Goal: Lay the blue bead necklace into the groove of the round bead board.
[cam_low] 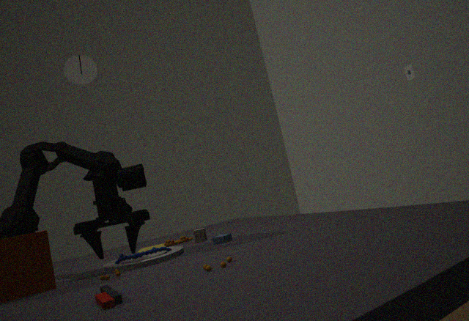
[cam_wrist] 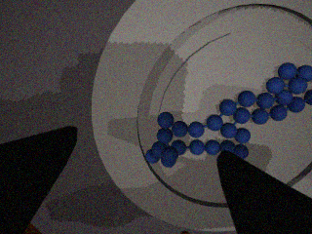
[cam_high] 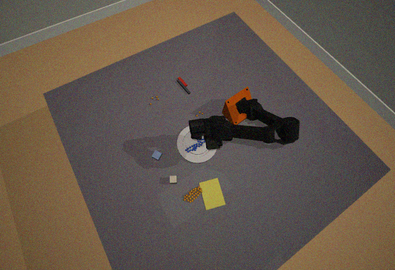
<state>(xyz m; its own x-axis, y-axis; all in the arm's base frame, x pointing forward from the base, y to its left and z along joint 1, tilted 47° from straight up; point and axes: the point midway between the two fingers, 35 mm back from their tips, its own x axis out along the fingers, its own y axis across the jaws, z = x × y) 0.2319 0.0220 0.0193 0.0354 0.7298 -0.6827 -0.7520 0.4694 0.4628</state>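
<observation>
My gripper tip is now 6 cm short of the round white bead board, 3 cm to the left of it and 2 cm above it. The rest, counted from my gripper tip: cream cube 26 cm ahead, 5 cm to the left, 1 cm below; yellow sheet 20 cm to the left, 15 cm ahead, 2 cm below; light blue cube 25 cm ahead, 10 cm to the right, 2 cm below.
</observation>
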